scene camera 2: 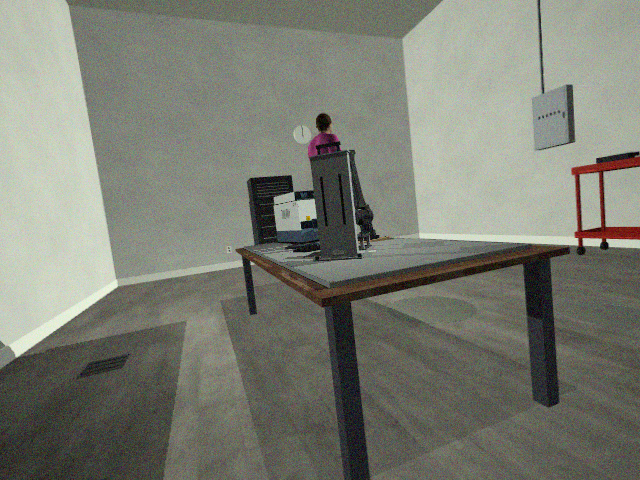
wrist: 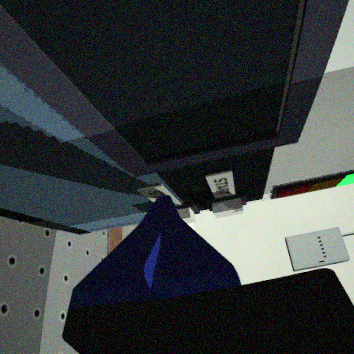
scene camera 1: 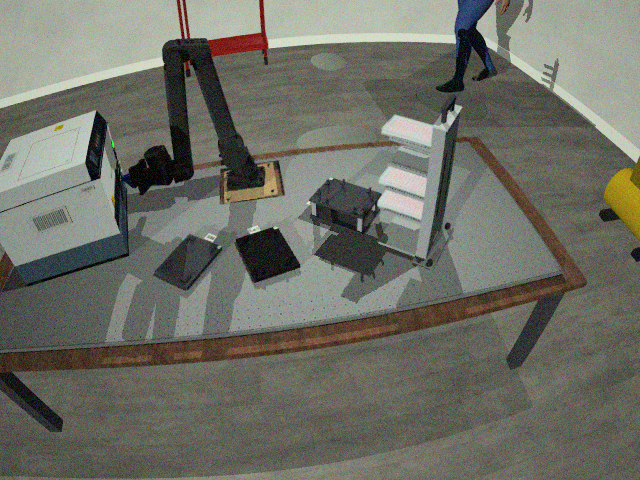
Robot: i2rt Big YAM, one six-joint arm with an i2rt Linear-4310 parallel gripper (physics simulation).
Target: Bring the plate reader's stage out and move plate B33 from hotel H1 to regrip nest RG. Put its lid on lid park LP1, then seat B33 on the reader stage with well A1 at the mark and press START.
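Pixels of known places: gripper, fingertip midpoint: (wrist: 165,204) (scene camera 1: 121,177); arm's base, link origin: (scene camera 1: 246,180).
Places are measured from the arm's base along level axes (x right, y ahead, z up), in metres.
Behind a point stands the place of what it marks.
The white and blue plate reader (scene camera 1: 56,206) {x 0.478, y 0.355, z 0.230 m} (scene camera 2: 294,214) {x 0.391, y 0.327, z 0.185 m} stands at the left of scene camera 1's view. No stage shows sticking out of it there. My gripper (scene camera 1: 125,178) {x 0.423, y 0.024, z 0.081 m} (wrist: 165,204) {x 0.423, y 0.024, z 0.081 m} is shut and empty, its dark blue fingertips close to the reader's front; contact cannot be told. In the wrist view the tips overlap the STAGE label (wrist: 155,191) {x 0.421, y 0.041, z 0.081 m} and partly hide the small grey button (wrist: 185,213) {x 0.429, y 0.000, z 0.087 m} by it. The START button (wrist: 227,206) {x 0.429, y 0.000, z 0.112 m} is to their right. Hotel H1 (scene camera 1: 438,191) {x -0.482, y 0.388, z 0.212 m} (scene camera 2: 336,206) {x -0.522, y 0.327, z 0.188 m} holds several pale-topped plates (scene camera 1: 403,179) {x -0.421, y 0.294, z 0.181 m}; B33 cannot be told apart.
A raised black fixture (scene camera 1: 345,198) {x -0.290, y 0.198, z 0.055 m} with posts stands beside the hotel. Two low dark pads, one grey-black (scene camera 1: 188,260) {x 0.136, y 0.353, z 0.007 m} and one black (scene camera 1: 267,253) {x -0.077, y 0.341, z 0.005 m}, lie between it and the reader; their labels are unreadable. The arm's base plate (scene camera 1: 273,180) {x -0.087, y 0.019, z 0.004 m} is near the table's back edge.
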